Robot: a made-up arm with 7 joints.
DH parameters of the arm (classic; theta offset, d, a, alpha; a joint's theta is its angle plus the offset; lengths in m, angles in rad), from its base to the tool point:
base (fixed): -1.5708 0.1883 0 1.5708
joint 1: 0 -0.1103 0.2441 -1.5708
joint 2: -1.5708 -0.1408 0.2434 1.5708
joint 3: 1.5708 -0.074 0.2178 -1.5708
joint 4: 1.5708 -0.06 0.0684 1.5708
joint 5: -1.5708 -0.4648 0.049 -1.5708
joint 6: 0 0.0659 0.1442 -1.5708
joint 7: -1.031 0 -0.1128 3.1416
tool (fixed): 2.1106 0.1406 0 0
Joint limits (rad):
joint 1: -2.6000..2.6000
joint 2: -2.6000..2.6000
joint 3: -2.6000..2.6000
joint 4: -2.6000..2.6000
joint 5: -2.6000..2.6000
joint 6: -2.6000..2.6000
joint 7: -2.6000..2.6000
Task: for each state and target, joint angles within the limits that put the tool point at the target. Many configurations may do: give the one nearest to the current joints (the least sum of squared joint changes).
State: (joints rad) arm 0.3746 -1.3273 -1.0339 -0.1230 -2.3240 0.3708 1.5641
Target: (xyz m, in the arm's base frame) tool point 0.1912 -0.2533 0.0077
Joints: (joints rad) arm 0.5687 -1.5600 -1.0512 -0.0160 -2.1862 0.6496 1.7701
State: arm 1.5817 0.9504 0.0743 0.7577 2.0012 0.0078 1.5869
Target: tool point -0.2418 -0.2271 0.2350
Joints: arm 1.1386 0.7431 0.1982 1.5747 1.5264 0.6872 1.6595
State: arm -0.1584 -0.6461 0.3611 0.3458 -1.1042 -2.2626 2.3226
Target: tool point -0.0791 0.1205 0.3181
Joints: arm -0.5618 -0.9301 1.2210 0.8976 -1.6344 -1.6865 2.5118
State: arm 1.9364 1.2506 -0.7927 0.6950 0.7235 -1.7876 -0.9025
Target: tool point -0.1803 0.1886 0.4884
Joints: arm 2.3766 1.0612 -0.7682 0.8434 0.5843 -1.9426 -1.0128
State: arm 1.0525 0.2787 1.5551 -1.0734 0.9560 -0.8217 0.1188
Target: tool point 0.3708 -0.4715 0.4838
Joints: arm 0.7624 0.7197 1.7435 -1.4347 0.9654 -0.7697 0.2470
